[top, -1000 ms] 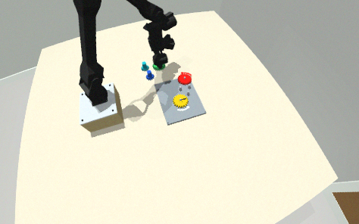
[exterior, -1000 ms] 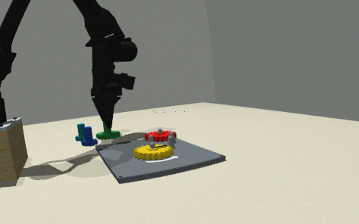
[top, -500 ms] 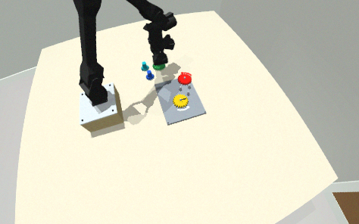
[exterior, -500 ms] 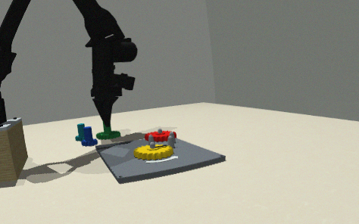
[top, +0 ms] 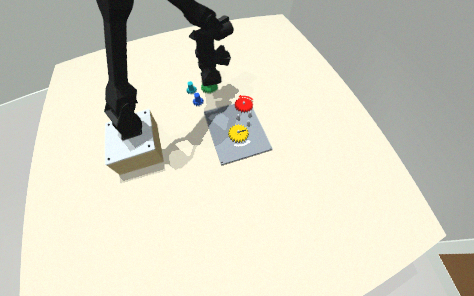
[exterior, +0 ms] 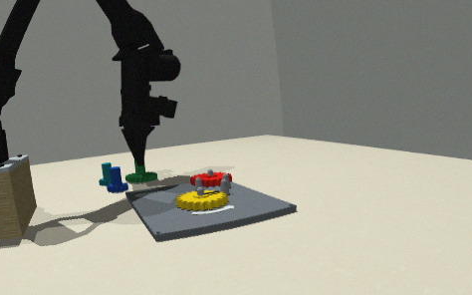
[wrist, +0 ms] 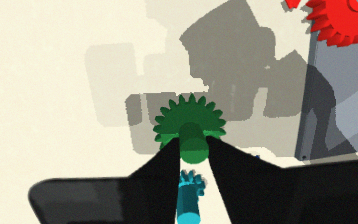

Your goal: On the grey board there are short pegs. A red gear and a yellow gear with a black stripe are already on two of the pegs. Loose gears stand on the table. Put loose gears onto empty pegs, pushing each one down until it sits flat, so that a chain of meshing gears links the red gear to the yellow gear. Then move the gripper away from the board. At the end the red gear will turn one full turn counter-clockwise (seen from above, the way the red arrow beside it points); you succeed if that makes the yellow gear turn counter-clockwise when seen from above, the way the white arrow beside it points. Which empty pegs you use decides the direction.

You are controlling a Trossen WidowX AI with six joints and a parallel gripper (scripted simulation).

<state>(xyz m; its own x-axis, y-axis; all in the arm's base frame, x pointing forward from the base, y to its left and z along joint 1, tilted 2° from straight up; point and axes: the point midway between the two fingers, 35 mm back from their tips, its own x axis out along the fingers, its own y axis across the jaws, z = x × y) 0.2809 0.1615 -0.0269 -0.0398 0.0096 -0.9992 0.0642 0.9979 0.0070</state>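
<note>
Right now my gripper tip is 220 mm to the left of the grey board, 30 mm short of it and 20 mm above it. The rest, counted from my gripper tip: green gear (10 mm below); teal gear (70 mm behind, 10 mm to the left, 10 mm below); blue gear (60 mm to the right, 60 mm behind, 10 mm below).
</note>
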